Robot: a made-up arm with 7 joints. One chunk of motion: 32 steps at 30 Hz.
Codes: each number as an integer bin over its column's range. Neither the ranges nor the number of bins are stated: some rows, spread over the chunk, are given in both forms.
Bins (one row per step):
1: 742 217 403 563 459 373 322
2: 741 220 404 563 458 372 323
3: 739 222 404 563 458 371 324
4: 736 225 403 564 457 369 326
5: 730 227 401 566 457 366 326
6: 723 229 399 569 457 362 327
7: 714 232 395 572 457 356 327
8: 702 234 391 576 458 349 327
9: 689 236 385 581 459 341 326
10: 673 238 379 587 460 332 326
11: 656 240 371 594 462 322 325
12: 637 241 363 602 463 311 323
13: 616 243 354 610 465 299 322
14: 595 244 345 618 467 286 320
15: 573 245 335 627 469 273 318
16: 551 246 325 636 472 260 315
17: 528 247 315 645 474 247 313
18: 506 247 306 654 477 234 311
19: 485 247 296 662 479 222 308
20: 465 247 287 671 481 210 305
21: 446 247 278 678 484 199 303
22: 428 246 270 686 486 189 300
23: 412 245 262 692 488 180 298
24: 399 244 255 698 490 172 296
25: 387 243 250 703 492 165 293
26: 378 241 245 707 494 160 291
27: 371 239 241 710 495 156 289
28: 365 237 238 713 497 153 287
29: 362 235 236 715 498 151 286
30: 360 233 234 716 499 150 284
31: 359 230 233 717 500 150 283
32: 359 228 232 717 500 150 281
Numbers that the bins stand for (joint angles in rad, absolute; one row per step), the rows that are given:
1: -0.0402 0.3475 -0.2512 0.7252 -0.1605 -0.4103 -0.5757
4: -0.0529 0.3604 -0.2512 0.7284 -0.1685 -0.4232 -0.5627
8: -0.1243 0.3748 -0.2824 0.7662 -0.1645 -0.4881 -0.5595
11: -0.2210 0.3844 -0.3344 0.8230 -0.1486 -0.5757 -0.5659
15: -0.3955 0.3924 -0.4281 0.9270 -0.1209 -0.7346 -0.5886
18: -0.5363 0.3956 -0.5036 1.0122 -0.0892 -0.8611 -0.6114
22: -0.7003 0.3940 -0.5973 1.1131 -0.0535 -1.0070 -0.6470
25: -0.7865 0.3892 -0.6493 1.1667 -0.0297 -1.0849 -0.6697
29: -0.8390 0.3764 -0.6858 1.2045 -0.0059 -1.1303 -0.6924
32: -0.8453 0.3652 -0.6962 1.2108 0.0020 -1.1335 -0.7086
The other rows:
2: -0.0423 0.3524 -0.2485 0.7252 -0.1645 -0.4135 -0.5724
3: -0.0465 0.3556 -0.2485 0.7252 -0.1645 -0.4168 -0.5692
5: -0.0655 0.3636 -0.2564 0.7347 -0.1685 -0.4330 -0.5627
6: -0.0802 0.3668 -0.2616 0.7441 -0.1685 -0.4459 -0.5595
7: -0.0991 0.3716 -0.2720 0.7536 -0.1685 -0.4654 -0.5595
9: -0.1517 0.3780 -0.2980 0.7820 -0.1605 -0.5141 -0.5627
10: -0.1853 0.3812 -0.3136 0.8009 -0.1566 -0.5432 -0.5627
12: -0.2610 0.3860 -0.3553 0.8482 -0.1447 -0.6114 -0.5724
13: -0.3051 0.3892 -0.3787 0.8734 -0.1368 -0.6503 -0.5757
14: -0.3492 0.3908 -0.4021 0.8986 -0.1288 -0.6924 -0.5822
16: -0.4417 0.3940 -0.4542 0.9554 -0.1090 -0.7768 -0.5984
17: -0.4901 0.3956 -0.4802 0.9838 -0.1011 -0.8189 -0.6049
19: -0.5805 0.3956 -0.5296 1.0374 -0.0813 -0.9000 -0.6211
20: -0.6225 0.3956 -0.5531 1.0658 -0.0733 -0.9389 -0.6308
21: -0.6625 0.3956 -0.5765 1.0878 -0.0614 -0.9746 -0.6373
23: -0.7339 0.3924 -0.6181 1.1320 -0.0456 -1.0362 -0.6535
24: -0.7613 0.3908 -0.6363 1.1509 -0.0377 -1.0622 -0.6600
26: -0.8054 0.3860 -0.6624 1.1793 -0.0218 -1.1011 -0.6762
27: -0.8201 0.3828 -0.6728 1.1887 -0.0178 -1.1141 -0.6827
28: -0.8327 0.3796 -0.6806 1.1982 -0.0099 -1.1238 -0.6892
30: -0.8432 0.3732 -0.6910 1.2077 -0.0020 -1.1335 -0.6989
31: -0.8453 0.3684 -0.6936 1.2108 0.0020 -1.1335 -0.7022

